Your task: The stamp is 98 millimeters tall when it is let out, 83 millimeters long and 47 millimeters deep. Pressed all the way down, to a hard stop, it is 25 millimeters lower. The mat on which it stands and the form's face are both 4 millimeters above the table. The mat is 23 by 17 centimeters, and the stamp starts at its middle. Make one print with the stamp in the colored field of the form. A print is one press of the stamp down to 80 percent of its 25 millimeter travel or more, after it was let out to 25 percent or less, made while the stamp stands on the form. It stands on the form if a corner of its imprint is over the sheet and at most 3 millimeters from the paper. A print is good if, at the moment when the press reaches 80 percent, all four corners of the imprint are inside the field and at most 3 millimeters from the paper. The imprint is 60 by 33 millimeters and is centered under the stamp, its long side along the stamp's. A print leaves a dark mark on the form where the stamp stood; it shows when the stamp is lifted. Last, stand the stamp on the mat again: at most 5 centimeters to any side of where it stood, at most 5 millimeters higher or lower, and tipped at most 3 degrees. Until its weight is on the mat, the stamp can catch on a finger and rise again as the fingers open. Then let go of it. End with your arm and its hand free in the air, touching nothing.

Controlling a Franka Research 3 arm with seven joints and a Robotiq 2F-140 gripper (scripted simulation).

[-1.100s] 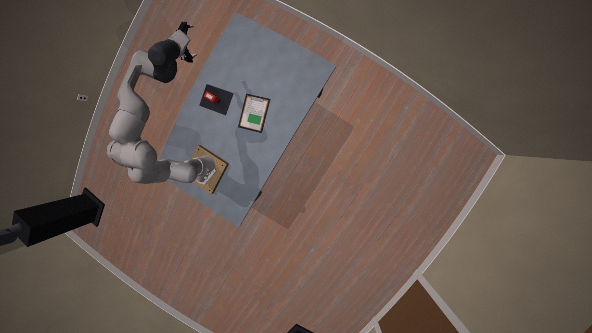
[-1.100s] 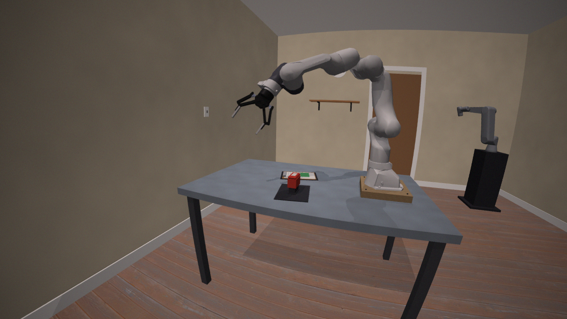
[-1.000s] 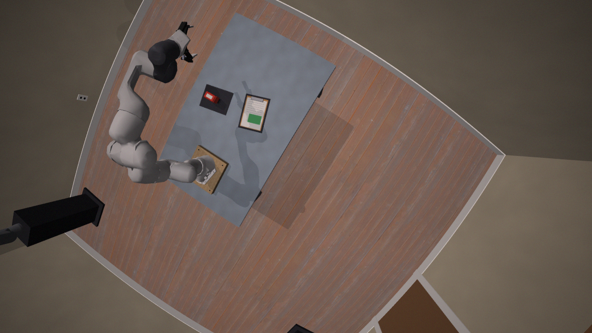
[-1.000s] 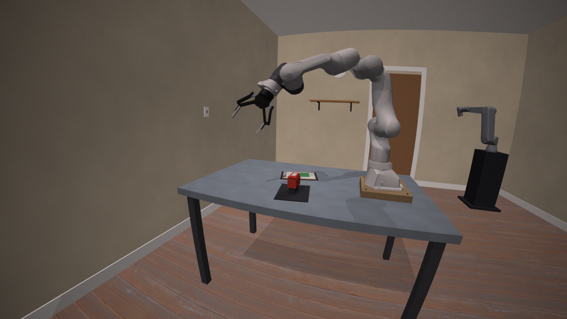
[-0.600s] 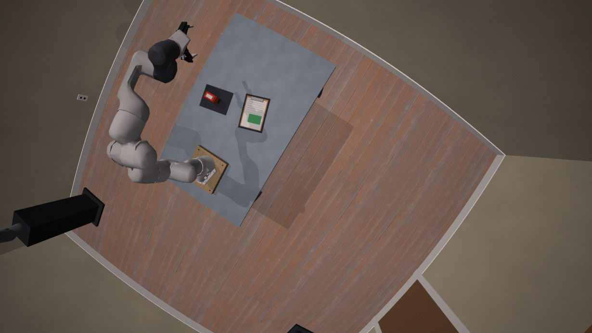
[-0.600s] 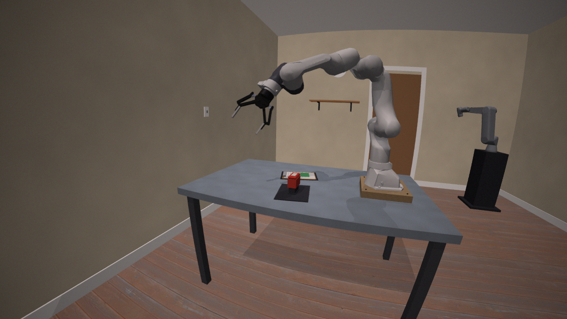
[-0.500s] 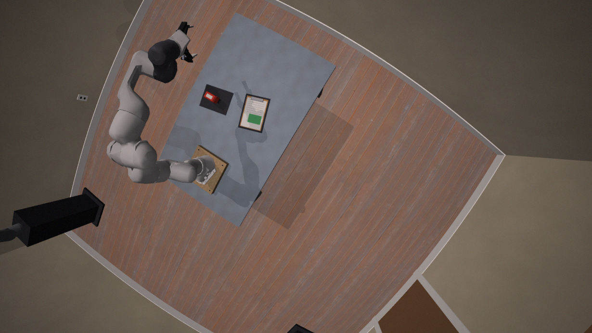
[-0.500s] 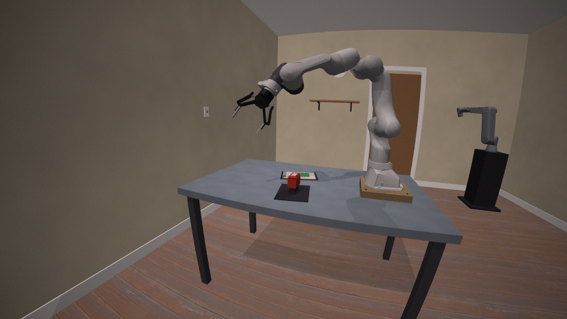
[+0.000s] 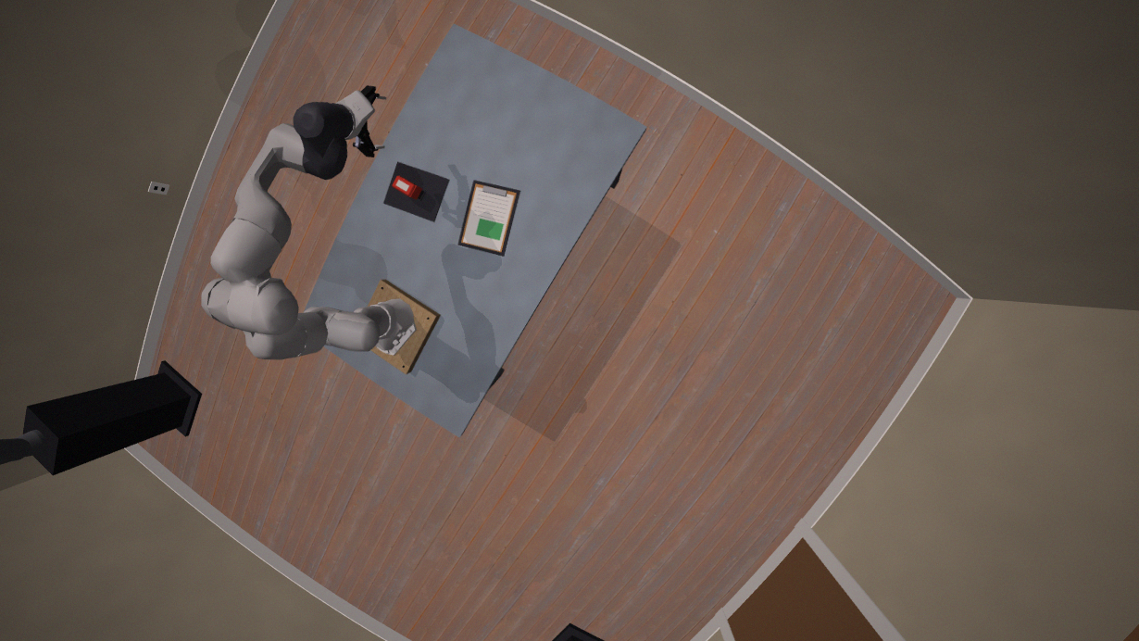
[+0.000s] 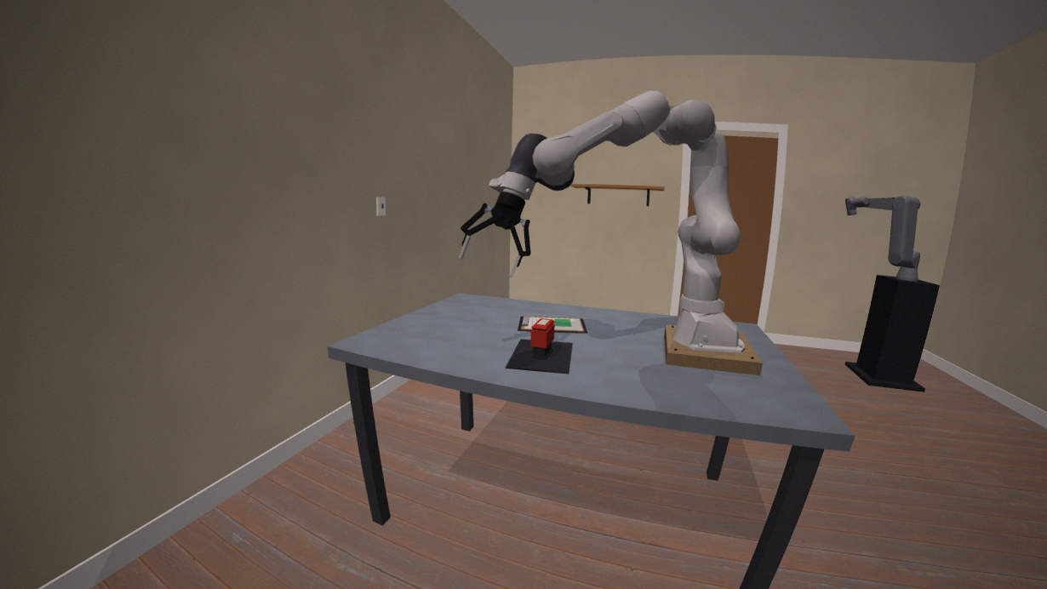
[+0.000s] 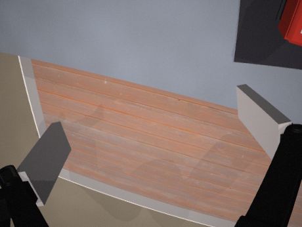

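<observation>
My hand is 140 mm past the red stamp, 80 mm to the left of it and 220 mm above it. Also, from my hand: black mat (140 mm behind, 80 mm to the right, 270 mm below).
</observation>
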